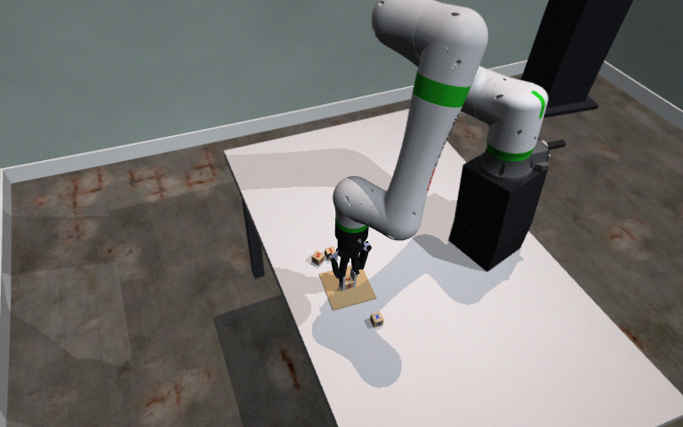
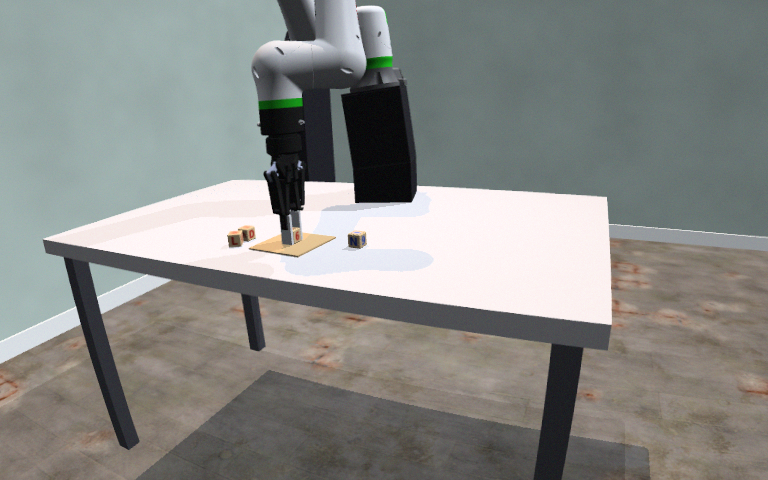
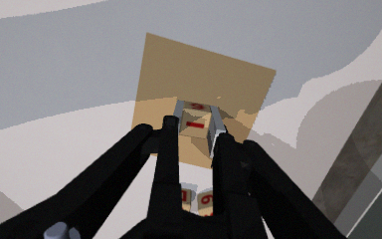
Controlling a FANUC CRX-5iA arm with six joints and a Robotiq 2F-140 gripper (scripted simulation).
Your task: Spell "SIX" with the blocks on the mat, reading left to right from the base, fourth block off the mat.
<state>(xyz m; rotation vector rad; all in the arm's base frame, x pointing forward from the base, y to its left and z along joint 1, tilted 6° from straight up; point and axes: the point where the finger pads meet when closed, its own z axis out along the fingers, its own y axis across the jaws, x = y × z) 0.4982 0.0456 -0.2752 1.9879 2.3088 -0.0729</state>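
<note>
Right now the block is 20 mm below my hand. Round my hand: tan mat (40 mm below).
</note>
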